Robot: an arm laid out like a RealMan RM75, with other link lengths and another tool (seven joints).
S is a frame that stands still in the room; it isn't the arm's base.
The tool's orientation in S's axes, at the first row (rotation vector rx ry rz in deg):
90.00 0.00 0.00
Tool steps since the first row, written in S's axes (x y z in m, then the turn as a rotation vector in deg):
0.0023 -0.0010 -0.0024 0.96 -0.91 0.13
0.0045 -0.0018 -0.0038 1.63 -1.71 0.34
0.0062 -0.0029 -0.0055 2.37 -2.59 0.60
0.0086 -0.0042 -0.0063 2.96 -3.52 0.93
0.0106 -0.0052 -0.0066 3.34 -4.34 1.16
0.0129 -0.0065 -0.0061 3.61 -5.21 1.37
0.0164 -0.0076 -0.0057 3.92 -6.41 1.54
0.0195 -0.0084 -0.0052 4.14 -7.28 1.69
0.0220 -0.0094 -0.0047 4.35 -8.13 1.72
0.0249 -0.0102 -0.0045 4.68 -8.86 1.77
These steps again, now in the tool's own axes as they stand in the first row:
0.0023 -0.0024 0.0010 0.96 0.13 0.91
0.0045 -0.0038 0.0018 1.63 0.34 1.71
0.0062 -0.0055 0.0029 2.37 0.60 2.59
0.0086 -0.0063 0.0042 2.96 0.93 3.52
0.0106 -0.0066 0.0052 3.34 1.16 4.34
0.0129 -0.0061 0.0065 3.61 1.37 5.21
0.0164 -0.0057 0.0076 3.92 1.54 6.41
0.0195 -0.0052 0.0084 4.14 1.69 7.28
0.0220 -0.0047 0.0094 4.35 1.72 8.13
0.0249 -0.0045 0.0102 4.68 1.77 8.86

